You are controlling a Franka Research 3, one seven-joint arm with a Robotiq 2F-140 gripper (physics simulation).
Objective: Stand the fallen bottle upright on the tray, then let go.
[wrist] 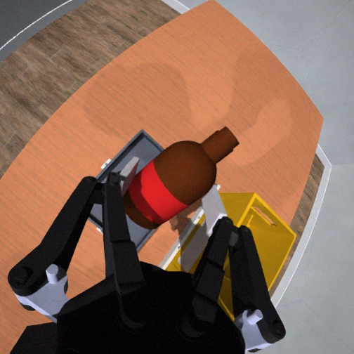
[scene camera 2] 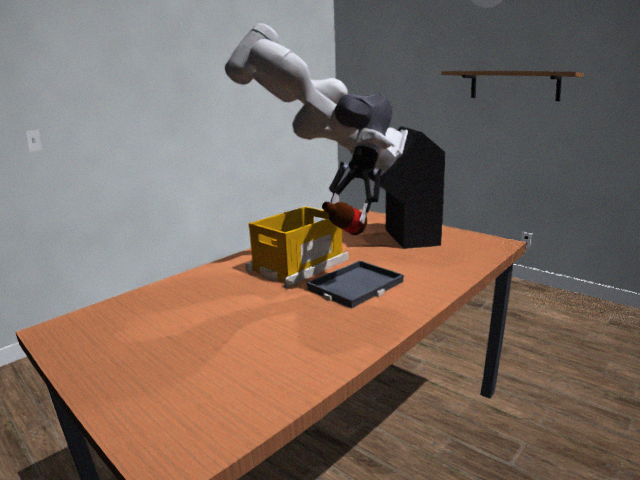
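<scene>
The brown bottle with a red label [scene camera 2: 342,215] [wrist: 172,180] is held in the air, tilted, its neck up and to the left in the scene view and toward the upper right in the wrist view. My gripper [scene camera 2: 349,205] [wrist: 171,179] is shut on the bottle, one finger on each side of its body. The dark grey tray [scene camera 2: 352,301] [wrist: 142,134] lies flat on the table, lower than the bottle and toward the camera in the scene view. In the wrist view the bottle and a finger hide part of the tray.
A yellow crate [scene camera 2: 268,258] [wrist: 272,225] stands beside the tray, close to the held bottle in the scene view, with a pale strip [scene camera 2: 316,268] along its base. The wooden table [scene camera 2: 206,372] [wrist: 65,150] carries both. A wall shelf [scene camera 2: 511,73] hangs behind the robot base.
</scene>
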